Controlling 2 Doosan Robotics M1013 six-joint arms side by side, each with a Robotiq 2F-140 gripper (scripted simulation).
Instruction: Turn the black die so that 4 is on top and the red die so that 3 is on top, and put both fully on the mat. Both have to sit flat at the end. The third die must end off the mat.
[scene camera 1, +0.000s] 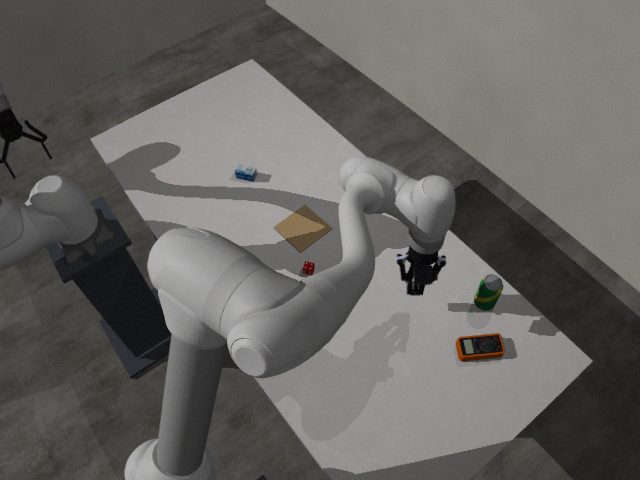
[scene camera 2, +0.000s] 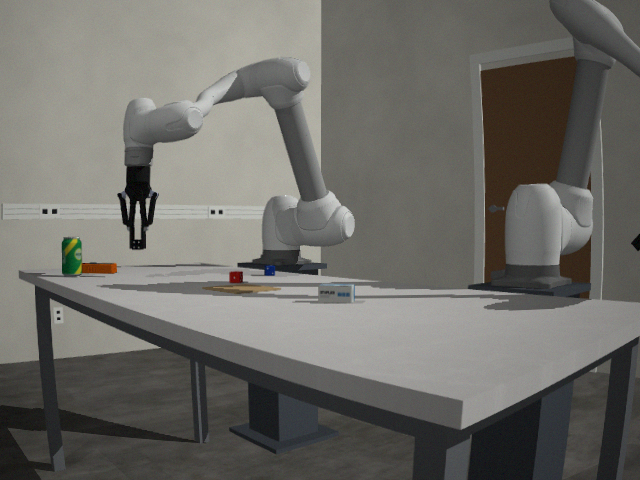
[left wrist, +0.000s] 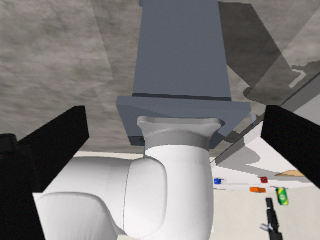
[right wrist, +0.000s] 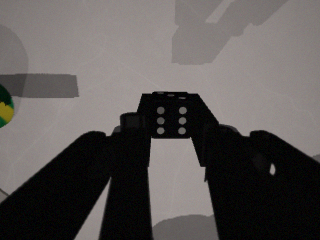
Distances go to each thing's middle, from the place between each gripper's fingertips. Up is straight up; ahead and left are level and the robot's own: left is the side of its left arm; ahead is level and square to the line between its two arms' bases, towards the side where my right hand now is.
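Scene:
Black die (right wrist: 171, 112): 20 mm below my right hand (scene camera 2: 137, 248). Tan mat (scene camera 1: 302, 228): 110 mm behind my right hand, 430 mm to the left of it, 120 mm below it.
Tan mat: 690 mm ahead of my left hand, 750 mm to the right of it, 120 mm below it. Black die: 800 mm ahead of my left hand, 1180 mm to the right of it, 20 mm below it.

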